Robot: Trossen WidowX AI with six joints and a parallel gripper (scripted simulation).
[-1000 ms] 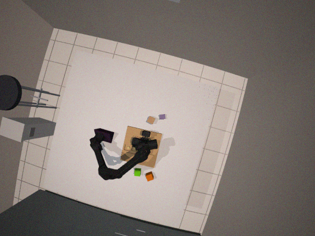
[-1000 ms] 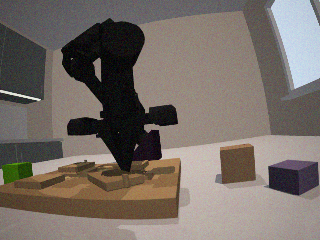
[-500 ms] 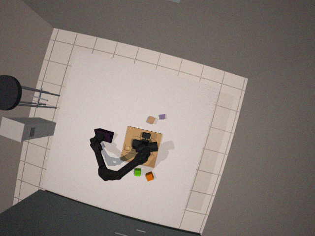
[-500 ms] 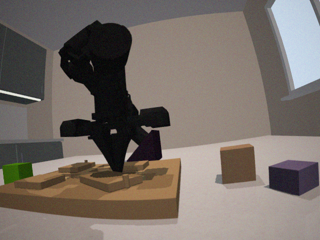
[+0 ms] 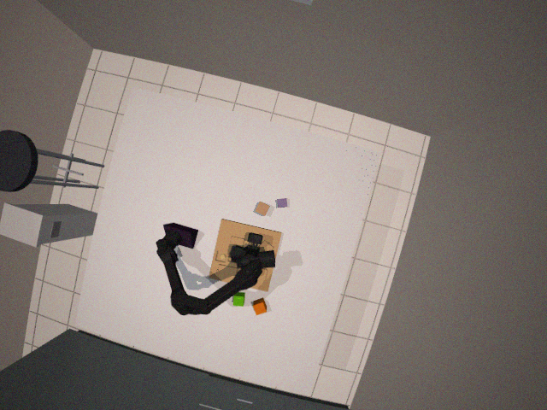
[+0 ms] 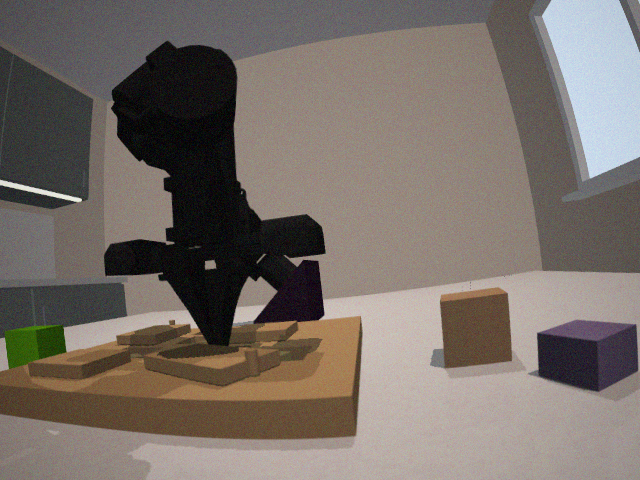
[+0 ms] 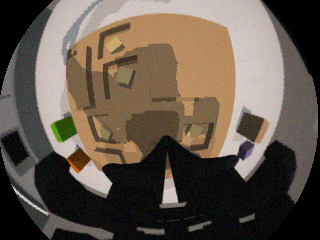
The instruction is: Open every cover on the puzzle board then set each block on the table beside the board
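Now: gripper tip 50 mm to the left of the tan puzzle board and 40 mm past it. Round my gripper tip: brown block: 200 mm to the left, 20 mm ahead; then green block: 250 mm to the right, 40 mm behind; then purple block: 240 mm to the left, 110 mm ahead, 10 mm below.
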